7 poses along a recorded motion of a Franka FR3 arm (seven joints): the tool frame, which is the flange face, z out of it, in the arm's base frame.
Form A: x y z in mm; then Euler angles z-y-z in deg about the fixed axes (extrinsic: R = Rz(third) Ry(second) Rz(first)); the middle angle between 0 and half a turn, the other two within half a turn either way.
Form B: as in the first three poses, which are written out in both.
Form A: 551 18 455 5.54 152.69 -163.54
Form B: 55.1 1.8 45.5 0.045 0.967 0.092 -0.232
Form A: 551 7 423 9.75 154.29 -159.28
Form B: 55.1 0.7 42.3 0.058 0.970 0.093 -0.215
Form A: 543 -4 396 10.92 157.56 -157.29
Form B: 54.3 -0.4 39.6 0.056 0.976 0.101 -0.186
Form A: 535 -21 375 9.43 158.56 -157.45
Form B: 53.5 -2.1 37.5 0.051 0.976 0.112 -0.179
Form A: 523 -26 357 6.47 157.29 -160.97
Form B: 52.3 -2.6 35.7 0.043 0.975 0.107 -0.192
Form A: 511 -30 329 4.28 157.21 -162.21
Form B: 51.1 -3.0 32.9 0.038 0.973 0.115 -0.194
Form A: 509 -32 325 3.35 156.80 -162.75
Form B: 50.9 -3.2 32.5 0.036 0.972 0.119 -0.198
